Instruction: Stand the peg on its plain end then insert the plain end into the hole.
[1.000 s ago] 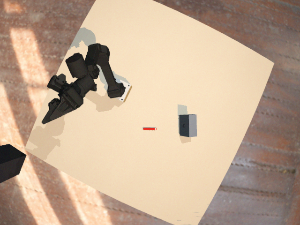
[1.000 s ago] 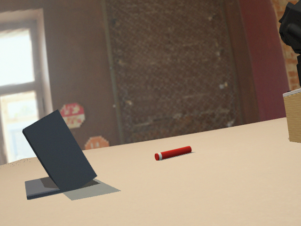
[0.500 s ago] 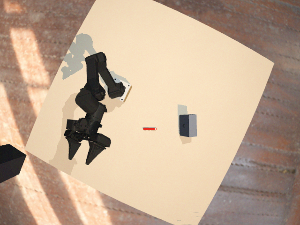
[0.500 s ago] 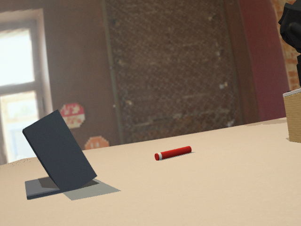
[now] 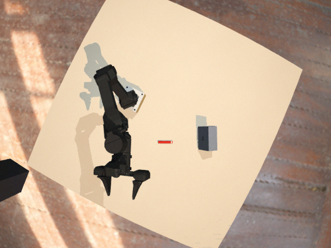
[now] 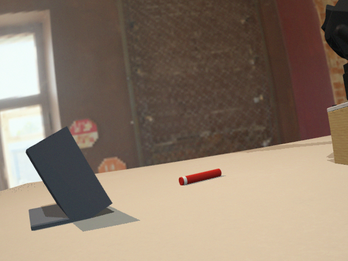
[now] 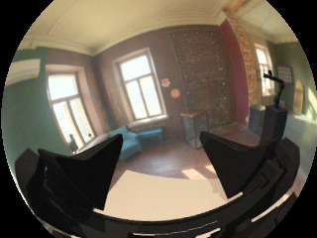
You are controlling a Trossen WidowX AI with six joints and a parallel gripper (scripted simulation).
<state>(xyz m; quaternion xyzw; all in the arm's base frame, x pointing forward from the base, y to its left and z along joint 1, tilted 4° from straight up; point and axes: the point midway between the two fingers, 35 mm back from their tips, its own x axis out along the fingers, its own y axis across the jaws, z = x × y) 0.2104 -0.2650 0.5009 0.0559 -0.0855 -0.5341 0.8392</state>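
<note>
Right now the red peg is 58 cm below my gripper tip, 21 cm to the left of it and 8 cm ahead of it. From my gripper tip the other things lie so: dark sloped panel 53 cm below, 33 cm to the left, 26 cm ahead.
</note>
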